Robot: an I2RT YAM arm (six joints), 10 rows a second.
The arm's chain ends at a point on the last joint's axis. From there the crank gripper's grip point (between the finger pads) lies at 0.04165 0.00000 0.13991 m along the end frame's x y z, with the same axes.
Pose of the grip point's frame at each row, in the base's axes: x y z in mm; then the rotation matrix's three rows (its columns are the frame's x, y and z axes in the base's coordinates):
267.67 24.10 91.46; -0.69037 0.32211 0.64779; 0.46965 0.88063 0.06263; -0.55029 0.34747 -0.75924
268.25 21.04 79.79; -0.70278 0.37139 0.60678; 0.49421 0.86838 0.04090; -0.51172 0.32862 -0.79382
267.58 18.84 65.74; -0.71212 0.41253 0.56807; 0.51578 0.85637 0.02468; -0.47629 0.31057 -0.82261
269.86 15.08 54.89; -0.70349 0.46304 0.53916; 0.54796 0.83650 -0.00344; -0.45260 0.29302 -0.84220
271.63 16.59 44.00; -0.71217 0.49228 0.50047; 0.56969 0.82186 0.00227; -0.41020 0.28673 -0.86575
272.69 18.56 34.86; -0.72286 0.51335 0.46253; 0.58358 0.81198 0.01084; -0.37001 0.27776 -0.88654
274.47 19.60 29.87; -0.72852 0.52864 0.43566; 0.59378 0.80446 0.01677; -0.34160 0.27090 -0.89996
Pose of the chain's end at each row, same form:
205.79 -4.22 220.60; -0.69037 0.32211 0.64779; 0.46965 0.88063 0.06263; -0.55029 0.34747 -0.75924
212.63 -5.27 212.17; -0.70278 0.37139 0.60678; 0.49421 0.86838 0.04090; -0.51172 0.32862 -0.79382
217.76 -6.10 200.67; -0.71212 0.41253 0.56807; 0.51578 0.85637 0.02468; -0.47629 0.31057 -0.82261
223.73 -7.26 191.57; -0.70349 0.46304 0.53916; 0.54796 0.83650 -0.00344; -0.45260 0.29302 -0.84220
231.27 -7.46 182.21; -0.71217 0.49228 0.50047; 0.56969 0.82186 0.00227; -0.41020 0.28673 -0.86575
238.08 -7.26 174.31; -0.72286 0.51335 0.46253; 0.58358 0.81198 0.01084; -0.37001 0.27776 -0.88654
243.86 -7.48 170.01; -0.72852 0.52864 0.43566; 0.59378 0.80446 0.01677; -0.34160 0.27090 -0.89996

